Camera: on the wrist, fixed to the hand. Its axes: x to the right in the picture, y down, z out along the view.
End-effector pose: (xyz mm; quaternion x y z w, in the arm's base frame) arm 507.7 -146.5 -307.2 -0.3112 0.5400 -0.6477 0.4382
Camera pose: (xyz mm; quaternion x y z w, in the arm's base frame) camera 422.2 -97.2 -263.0 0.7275 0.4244 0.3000 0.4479
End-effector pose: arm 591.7 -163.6 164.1 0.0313 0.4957 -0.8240 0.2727
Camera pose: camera 551.8 -63.8 175.7 0.7404 0.0430 0.2538 0.6209
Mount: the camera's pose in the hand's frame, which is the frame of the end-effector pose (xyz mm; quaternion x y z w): -11.6 -64.4 -86.1 0.0213 0.3220 0.9465 0.0047
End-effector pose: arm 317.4 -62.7 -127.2 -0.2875 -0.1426 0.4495 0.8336
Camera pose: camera 396.7 -130.3 -156.2 0.2633 -0.5495 -0.7016 0.3695
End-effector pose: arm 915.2 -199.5 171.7 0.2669 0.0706 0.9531 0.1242
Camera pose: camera 892.3 -146.8 80.1 0.2362 0.1920 -0.2065 0.9299
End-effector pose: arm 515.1 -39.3 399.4 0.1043 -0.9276 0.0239 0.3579
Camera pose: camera 593.8 -89.9 453.6 -0.8776 0.0127 0.3922 0.2755
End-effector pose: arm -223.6 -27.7 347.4 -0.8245 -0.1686 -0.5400 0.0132
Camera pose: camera -322.9 12.4 362.6 0.0107 0.7723 -0.2519 0.5830
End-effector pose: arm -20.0 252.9 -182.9 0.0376 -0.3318 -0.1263 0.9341
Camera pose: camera 11.9 192.6 -266.8 -0.2533 0.2609 0.9027 0.2300
